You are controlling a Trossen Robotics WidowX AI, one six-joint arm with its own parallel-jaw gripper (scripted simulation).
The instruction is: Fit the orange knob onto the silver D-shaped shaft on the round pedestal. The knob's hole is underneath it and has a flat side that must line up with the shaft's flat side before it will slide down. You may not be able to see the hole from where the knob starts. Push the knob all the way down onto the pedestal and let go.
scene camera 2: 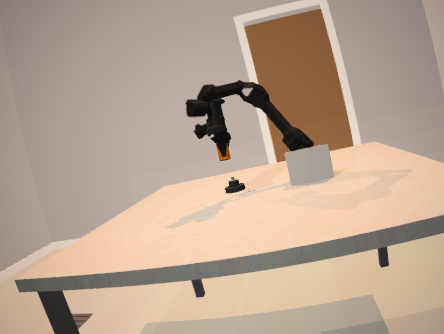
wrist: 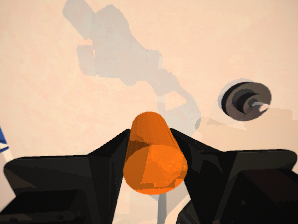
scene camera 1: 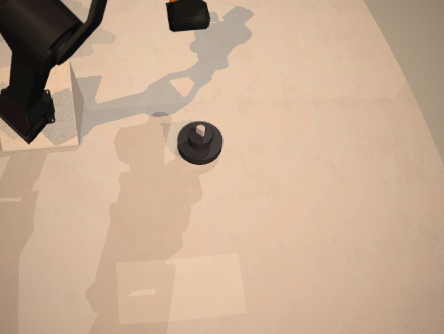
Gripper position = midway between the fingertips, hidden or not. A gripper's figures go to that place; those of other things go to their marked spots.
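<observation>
There's a round pedestal (wrist: 245, 101) that is 0.27 m from the lens. The marked spots on the round pedestal and on an orange knob (wrist: 154, 164) are 0.23 m apart. My gripper (wrist: 149, 132) is 0.12 m from the lens, and the orange knob is 0.07 m from the lens.
</observation>
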